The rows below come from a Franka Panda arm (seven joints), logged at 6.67 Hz.
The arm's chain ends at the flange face. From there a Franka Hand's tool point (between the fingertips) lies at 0.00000 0.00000 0.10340 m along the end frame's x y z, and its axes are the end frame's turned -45 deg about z.
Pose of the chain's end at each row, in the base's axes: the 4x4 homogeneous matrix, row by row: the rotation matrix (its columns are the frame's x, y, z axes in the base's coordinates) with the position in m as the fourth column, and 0 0 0 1 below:
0.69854 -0.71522 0.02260 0.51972; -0.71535 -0.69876 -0.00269 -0.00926; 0.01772 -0.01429 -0.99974 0.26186; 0 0 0 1
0.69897 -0.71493 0.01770 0.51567; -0.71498 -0.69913 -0.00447 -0.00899; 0.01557 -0.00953 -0.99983 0.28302; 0 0 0 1
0.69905 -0.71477 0.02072 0.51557; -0.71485 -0.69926 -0.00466 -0.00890; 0.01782 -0.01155 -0.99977 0.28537; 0 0 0 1
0.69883 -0.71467 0.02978 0.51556; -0.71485 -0.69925 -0.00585 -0.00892; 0.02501 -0.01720 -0.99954 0.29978; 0 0 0 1
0.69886 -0.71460 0.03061 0.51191; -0.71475 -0.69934 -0.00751 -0.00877; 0.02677 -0.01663 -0.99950 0.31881; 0 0 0 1
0.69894 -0.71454 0.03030 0.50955; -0.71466 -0.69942 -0.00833 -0.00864; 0.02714 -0.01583 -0.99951 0.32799; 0 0 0 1
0.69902 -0.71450 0.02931 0.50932; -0.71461 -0.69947 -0.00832 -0.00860; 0.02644 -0.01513 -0.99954 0.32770; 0 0 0 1
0.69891 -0.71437 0.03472 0.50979; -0.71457 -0.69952 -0.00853 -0.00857; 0.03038 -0.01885 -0.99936 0.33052; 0 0 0 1
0.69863 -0.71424 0.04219 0.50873; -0.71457 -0.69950 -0.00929 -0.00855; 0.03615 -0.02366 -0.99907 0.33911; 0 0 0 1
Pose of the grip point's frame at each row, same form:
0.99968 -0.01179 0.02260 0.52206; -0.01173 -0.99993 -0.00269 -0.00954; 0.02263 0.00243 -0.99974 0.15849; 0 0 0 1
0.99978 -0.01129 0.01770 0.51750; -0.01121 -0.99993 -0.00447 -0.00945; 0.01775 0.00427 -0.99983 0.17964; 0 0 0 1
0.99972 -0.01112 0.02072 0.51771; -0.01102 -0.99993 -0.00466 -0.00938; 0.02077 0.00443 -0.99977 0.18199; 0 0 0 1
0.99950 -0.01120 0.02978 0.51864; -0.01103 -0.99992 -0.00585 -0.00952; 0.02985 0.00552 -0.99954 0.19643; 0 0 0 1
0.99947 -0.01113 0.03061 0.51508; -0.01090 -0.99991 -0.00751 -0.00955; 0.03069 0.00717 -0.99950 0.21546; 0 0 0 1
0.99948 -0.01103 0.03030 0.51268; -0.01078 -0.99991 -0.00833 -0.00950; 0.03038 0.00800 -0.99951 0.22464; 0 0 0 1
0.99951 -0.01095 0.02931 0.51235; -0.01071 -0.99991 -0.00832 -0.00946; 0.02939 0.00800 -0.99954 0.22435; 0 0 0 1
0.99934 -0.01093 0.03472 0.51338; -0.01064 -0.99991 -0.00853 -0.00945; 0.03481 0.00815 -0.99936 0.22719; 0 0 0 1
0.99905 -0.01104 0.04219 0.51309; -0.01066 -0.99990 -0.00929 -0.00951; 0.04229 0.00883 -0.99907 0.23581; 0 0 0 1

